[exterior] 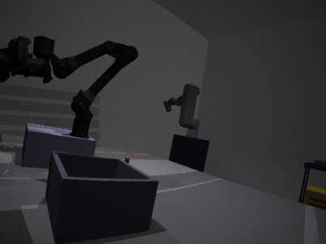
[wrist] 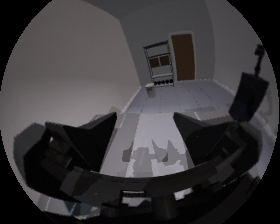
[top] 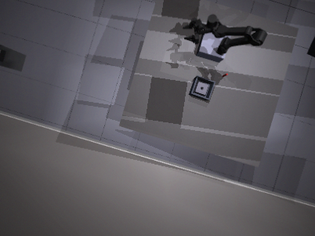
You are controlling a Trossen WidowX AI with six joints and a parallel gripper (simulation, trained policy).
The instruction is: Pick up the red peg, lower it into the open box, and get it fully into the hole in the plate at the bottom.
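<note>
Right now the red peg is 50 mm ahead of my gripper tip, 470 mm to the left of it and 230 mm below it. From my gripper tip the other things lie so: plate (240 mm ahead, 330 mm to the left, 220 mm below); dark box (240 mm ahead, 330 mm to the left, 240 mm below).
</note>
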